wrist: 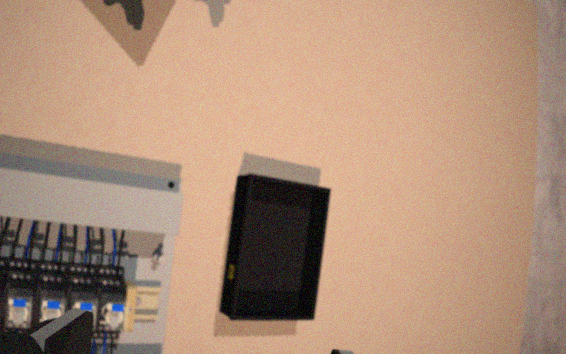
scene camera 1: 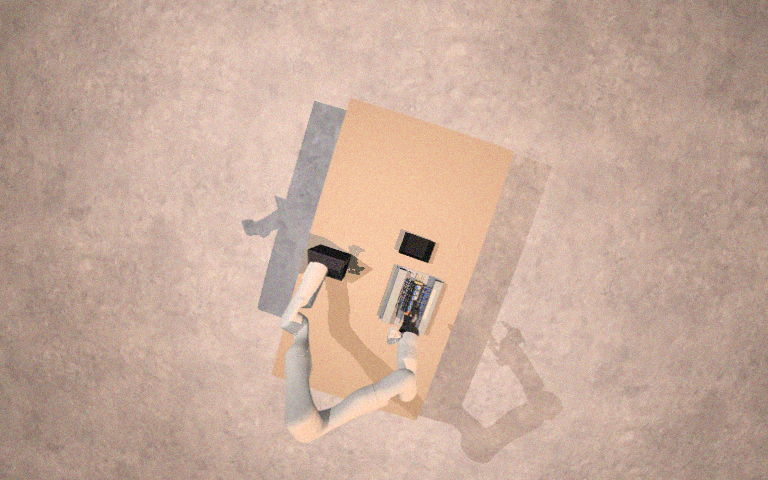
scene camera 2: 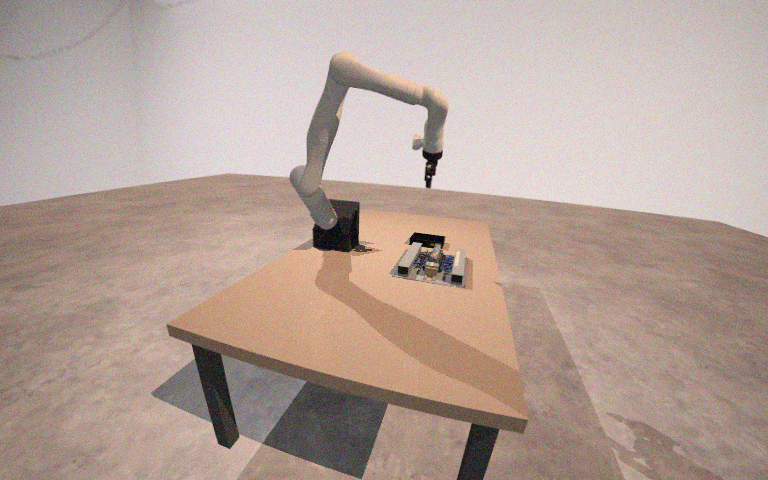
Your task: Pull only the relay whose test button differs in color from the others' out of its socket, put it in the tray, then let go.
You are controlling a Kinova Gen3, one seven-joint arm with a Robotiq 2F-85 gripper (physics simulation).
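Places are measured from the arm's base along level axes (x ahead, y left, z up), in centimetres.
Pixels of known places: gripper, fingertip midpoint: (scene camera 1: 410, 308) (scene camera 2: 430, 181); arm's base, origin of the base link: (scene camera 1: 319, 267) (scene camera 2: 327, 220).
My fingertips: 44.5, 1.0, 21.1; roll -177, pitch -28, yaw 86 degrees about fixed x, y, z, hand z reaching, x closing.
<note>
For each thing: its top centre in the pictures, then the offset to it from my fingertips, as dx, dy, dz. "*": a spot on its surface instead. Level surfaces: height alone.
- end relay, middle of its top: (wrist: 117, 316) +5.5, +2.4, -26.6
- black tray, middle of its top: (wrist: 284, 251) (scene camera 2: 428, 237) (scene camera 1: 417, 247) -0.8, +21.6, -30.0
- panel, surface spot: (wrist: 171, 270) * +2.2, +9.4, -33.2
- grey wire duct, middle of its top: (wrist: 25, 195) (scene camera 2: 411, 253) (scene camera 1: 394, 296) -4.6, -6.4, -29.2
- table, its level: dz -33.5
A row of relays (scene camera 1: 417, 292) sits in black sockets on the panel. In the wrist view, several relays at the row's end show blue buttons, among them one relay (wrist: 19, 312) and the end relay (wrist: 116, 316). The rest of the row is outside that view or behind a finger. No differently colored button can be made out there. The black tray (scene camera 1: 416, 246) (scene camera 2: 425, 241) (wrist: 272, 245) stands beyond the panel's end and looks empty. My gripper (scene camera 1: 411, 312) (scene camera 2: 428, 185) (wrist: 200, 341) is open and empty, pointing down high above the panel.
The panel (scene camera 2: 400, 275) (wrist: 171, 270) has a grey wire duct (scene camera 1: 390, 294) (scene camera 2: 410, 258) (wrist: 90, 200) along each side, and wires run beside the sockets. The black robot base (scene camera 1: 334, 261) (scene camera 2: 343, 226) stands on the table (scene camera 1: 407, 169) (scene camera 2: 317, 316) (wrist: 425, 200), left of the panel in both scene views.
</note>
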